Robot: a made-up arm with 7 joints. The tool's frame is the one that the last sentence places.
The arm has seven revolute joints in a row. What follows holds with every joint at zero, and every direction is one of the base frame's.
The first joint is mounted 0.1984 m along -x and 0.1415 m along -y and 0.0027 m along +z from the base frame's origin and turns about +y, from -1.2 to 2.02 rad.
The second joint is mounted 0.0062 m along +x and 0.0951 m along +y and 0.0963 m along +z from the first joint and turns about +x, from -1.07 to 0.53 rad.
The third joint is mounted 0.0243 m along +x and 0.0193 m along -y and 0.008 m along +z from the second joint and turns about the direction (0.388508, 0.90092, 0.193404), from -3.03 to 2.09 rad.
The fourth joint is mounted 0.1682 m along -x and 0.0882 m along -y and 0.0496 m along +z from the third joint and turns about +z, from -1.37 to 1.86 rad.
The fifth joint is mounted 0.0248 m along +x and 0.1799 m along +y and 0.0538 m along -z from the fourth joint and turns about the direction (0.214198, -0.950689, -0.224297), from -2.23 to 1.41 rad.
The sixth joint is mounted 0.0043 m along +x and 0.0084 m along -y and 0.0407 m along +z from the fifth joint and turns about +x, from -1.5 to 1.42 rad.
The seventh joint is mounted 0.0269 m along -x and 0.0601 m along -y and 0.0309 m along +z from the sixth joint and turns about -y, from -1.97 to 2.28 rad.
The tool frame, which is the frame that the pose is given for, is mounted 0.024 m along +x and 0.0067 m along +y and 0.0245 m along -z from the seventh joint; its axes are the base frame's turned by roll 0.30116, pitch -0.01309 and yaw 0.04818 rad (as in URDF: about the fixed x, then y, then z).
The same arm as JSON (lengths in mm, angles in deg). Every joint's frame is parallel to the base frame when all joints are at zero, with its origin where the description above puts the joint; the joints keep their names.
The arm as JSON. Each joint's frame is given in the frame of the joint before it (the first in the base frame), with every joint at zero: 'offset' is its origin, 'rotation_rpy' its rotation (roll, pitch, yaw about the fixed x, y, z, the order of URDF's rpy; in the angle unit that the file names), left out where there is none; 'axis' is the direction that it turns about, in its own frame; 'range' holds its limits. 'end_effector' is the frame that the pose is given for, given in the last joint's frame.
{"length_unit": "mm", "angle_unit": "deg", "chain": [{"id": "joint 1", "offset": [-198.4, -141.5, 2.7], "axis": [0.0, 1.0, 0.0], "range": [-68.75, 115.74]}, {"id": "joint 2", "offset": [6.2, 95.1, 96.3], "axis": [1.0, 0.0, 0.0], "range": [-61.31, 30.37]}, {"id": "joint 3", "offset": [24.3, -19.3, 8.0], "axis": [0.388508, 0.90092, 0.193404], "range": [-173.61, 119.75]}, {"id": "joint 4", "offset": [-168.2, -88.2, 49.6], "axis": [0.0, 0.0, 1.0], "range": [-78.5, 106.57]}, {"id": "joint 5", "offset": [24.8, 179.9, -53.8], "axis": [0.214198, -0.950689, -0.224297], "range": [-127.77, 80.79]}, {"id": "joint 6", "offset": [4.3, -8.4, 40.7], "axis": [1.0, 0.0, 0.0], "range": [-85.94, 81.36]}, {"id": "joint 7", "offset": [-26.9, -60.1, 30.9], "axis": [0.0, -1.0, 0.0], "range": [-112.87, 130.63]}], "end_effector": {"offset": [24.0, 6.7, -24.5], "rotation_rpy": [17.26, -0.75, 2.76]}}
